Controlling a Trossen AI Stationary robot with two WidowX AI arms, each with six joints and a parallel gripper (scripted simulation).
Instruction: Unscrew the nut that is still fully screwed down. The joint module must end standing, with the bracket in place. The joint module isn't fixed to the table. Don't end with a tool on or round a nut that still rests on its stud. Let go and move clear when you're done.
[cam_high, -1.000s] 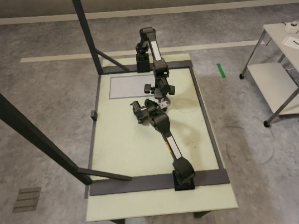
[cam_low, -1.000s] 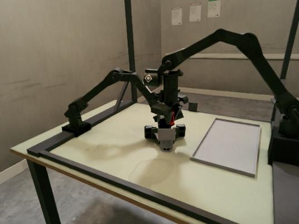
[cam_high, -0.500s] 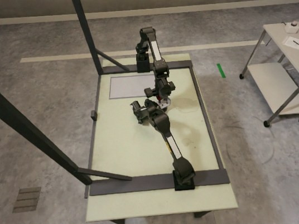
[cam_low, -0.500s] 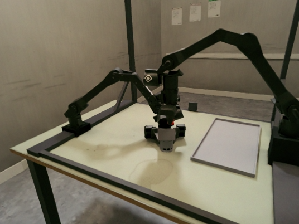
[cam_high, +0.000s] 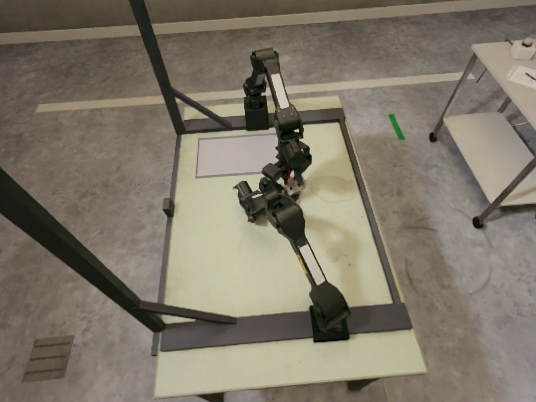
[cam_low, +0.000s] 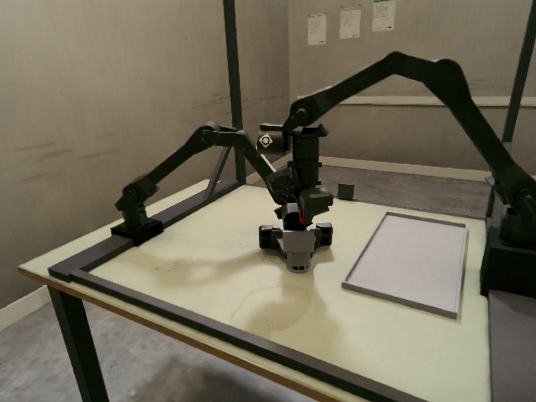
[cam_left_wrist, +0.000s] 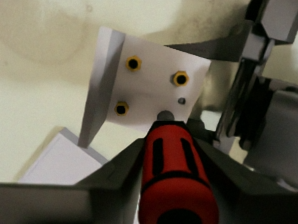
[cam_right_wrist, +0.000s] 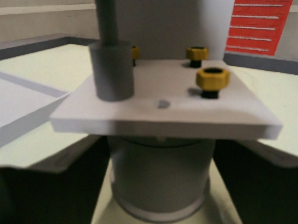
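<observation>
Now: the red-handled nut driver 3 cm below my left hand. The rest, counted from my left hand: nut (1 cm ahead, 3 cm to the right, 7 cm below); pale bracket (2 cm ahead, 1 cm to the right, 7 cm below); grey joint module (2 cm ahead, 1 cm to the right, 11 cm below).
Right now the grey joint module is 20 mm ahead of my right hand and 10 mm to the left of it. From my right hand the other things lie so: nut 10 mm ahead, 10 mm to the right, 40 mm above; pale bracket 30 mm ahead, 10 mm to the left, 40 mm above; red-handled nut driver 20 mm to the left, 80 mm above.
</observation>
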